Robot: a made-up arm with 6 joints.
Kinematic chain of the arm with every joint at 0, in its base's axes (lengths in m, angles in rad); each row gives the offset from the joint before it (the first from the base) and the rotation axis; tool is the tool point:
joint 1: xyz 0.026 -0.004 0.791 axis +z
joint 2: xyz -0.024 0 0.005 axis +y
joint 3: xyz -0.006 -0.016 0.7 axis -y
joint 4: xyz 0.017 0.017 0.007 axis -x
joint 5: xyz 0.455 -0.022 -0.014 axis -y
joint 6: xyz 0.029 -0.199 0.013 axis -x
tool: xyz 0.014 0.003 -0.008
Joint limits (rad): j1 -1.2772..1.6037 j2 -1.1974..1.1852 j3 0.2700..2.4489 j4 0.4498..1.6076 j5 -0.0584..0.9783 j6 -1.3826..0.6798
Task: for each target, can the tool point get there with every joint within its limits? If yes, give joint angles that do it. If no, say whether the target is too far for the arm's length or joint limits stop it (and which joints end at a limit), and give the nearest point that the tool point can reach.
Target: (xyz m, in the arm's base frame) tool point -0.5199 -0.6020 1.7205
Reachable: yes | joints 0.7009 -0.4914 1.6648 0.9921 0.6421 -0.0094
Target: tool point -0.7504 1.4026 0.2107
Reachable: no: too far | nearest point -0.5045 0.9571 0.6682 | short by 0.684 m
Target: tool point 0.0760 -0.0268 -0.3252
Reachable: no: joint limits stop it (at a limit: joint 1, joint 2, joint 3, joint 5, joint 6) | nearest point 0.0653 -0.9997 0.6049 | short by 1.346 m
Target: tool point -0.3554 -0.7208 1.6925
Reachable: yes | joints 0.9779 -0.9635 0.6130 1.0745 0.5219 -1.1334
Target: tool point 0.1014 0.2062 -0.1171
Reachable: no: joint limits stop it (at a limit: joint 1, joint 2, joint 3, joint 5, joint 6) | nearest point -0.2390 0.9574 0.6059 | short by 1.097 m
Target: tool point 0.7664 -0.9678 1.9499
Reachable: no: too far | nearest point 0.5752 -0.7190 1.6578 | short by 0.429 m
